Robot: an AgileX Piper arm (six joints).
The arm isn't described. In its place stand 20 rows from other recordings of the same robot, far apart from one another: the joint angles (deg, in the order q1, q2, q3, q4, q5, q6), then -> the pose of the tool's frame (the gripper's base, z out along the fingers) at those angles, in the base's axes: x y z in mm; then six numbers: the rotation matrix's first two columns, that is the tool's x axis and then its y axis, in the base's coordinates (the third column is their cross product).
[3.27 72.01 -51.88 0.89 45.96 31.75] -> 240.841 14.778 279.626 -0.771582 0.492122 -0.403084 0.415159 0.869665 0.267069
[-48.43 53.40 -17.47 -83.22 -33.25 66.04] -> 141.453 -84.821 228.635 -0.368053 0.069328 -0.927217 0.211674 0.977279 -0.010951
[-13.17 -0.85 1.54 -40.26 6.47 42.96] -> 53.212 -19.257 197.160 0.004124 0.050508 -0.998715 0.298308 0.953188 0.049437
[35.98 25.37 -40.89 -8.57 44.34 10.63] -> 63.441 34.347 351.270 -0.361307 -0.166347 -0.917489 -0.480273 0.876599 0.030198
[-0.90 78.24 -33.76 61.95 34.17 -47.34] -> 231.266 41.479 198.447 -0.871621 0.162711 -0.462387 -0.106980 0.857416 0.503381
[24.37 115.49 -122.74 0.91 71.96 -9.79] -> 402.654 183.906 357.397 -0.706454 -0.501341 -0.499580 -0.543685 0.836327 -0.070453
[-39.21 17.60 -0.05 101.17 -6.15 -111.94] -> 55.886 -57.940 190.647 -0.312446 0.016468 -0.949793 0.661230 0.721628 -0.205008
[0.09 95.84 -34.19 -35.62 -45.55 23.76] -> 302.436 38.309 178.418 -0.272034 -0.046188 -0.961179 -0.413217 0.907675 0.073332
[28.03 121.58 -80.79 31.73 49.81 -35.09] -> 344.806 224.986 132.230 -0.736215 -0.631255 -0.243936 -0.673885 0.650696 0.349962
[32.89 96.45 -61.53 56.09 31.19 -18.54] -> 274.961 224.389 231.624 -0.926603 -0.008875 -0.375935 -0.263619 0.728254 0.632575
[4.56 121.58 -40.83 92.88 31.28 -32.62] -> 280.590 69.718 30.933 -0.651821 0.696391 0.300280 0.733236 0.477612 0.483996
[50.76 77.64 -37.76 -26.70 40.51 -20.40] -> 161.060 155.210 198.861 -0.000414 -0.998962 -0.045552 -0.911801 0.019082 -0.410188
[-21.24 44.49 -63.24 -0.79 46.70 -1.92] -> 120.898 -47.970 434.065 -0.379048 0.101246 -0.919822 0.354916 0.933888 -0.043463
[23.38 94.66 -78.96 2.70 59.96 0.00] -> 312.493 139.141 290.580 -0.875379 -0.352756 -0.330568 -0.388356 0.920346 0.046287
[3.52 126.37 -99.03 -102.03 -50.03 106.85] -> 482.274 98.004 216.833 -0.573919 -0.052695 -0.817215 -0.658806 0.622446 0.422535
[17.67 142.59 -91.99 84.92 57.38 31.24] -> 423.111 214.913 60.307 -0.309430 0.431447 0.847412 0.949392 0.089636 0.301031
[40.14 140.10 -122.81 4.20 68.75 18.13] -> 382.295 330.504 152.943 -0.930124 -0.345397 -0.124783 -0.359419 0.925919 0.116155
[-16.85 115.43 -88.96 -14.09 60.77 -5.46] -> 387.453 -137.548 202.179 -0.991822 0.080318 -0.099184 0.101944 0.966131 -0.237060
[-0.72 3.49 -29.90 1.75 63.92 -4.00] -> -0.222 2.499 279.286 -0.535853 -0.049602 -0.842853 -0.040831 0.998627 -0.032810
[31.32 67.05 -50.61 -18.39 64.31 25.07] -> 183.275 81.236 285.807 -0.913875 -0.230418 -0.334275 -0.176101 0.966832 -0.185000
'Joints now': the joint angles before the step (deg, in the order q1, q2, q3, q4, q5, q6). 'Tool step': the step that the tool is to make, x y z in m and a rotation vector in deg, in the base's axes. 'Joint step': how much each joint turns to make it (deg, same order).
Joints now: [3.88, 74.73, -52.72, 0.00, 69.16, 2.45]
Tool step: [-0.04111, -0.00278, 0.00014, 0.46, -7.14, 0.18]
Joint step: [0.00, -11.29, 8.65, 0.00, -4.51, -0.18]
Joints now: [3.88, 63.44, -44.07, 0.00, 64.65, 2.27]
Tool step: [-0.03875, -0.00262, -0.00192, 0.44, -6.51, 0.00]
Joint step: [0.01, -11.34, 7.02, 0.00, -2.20, 0.01]
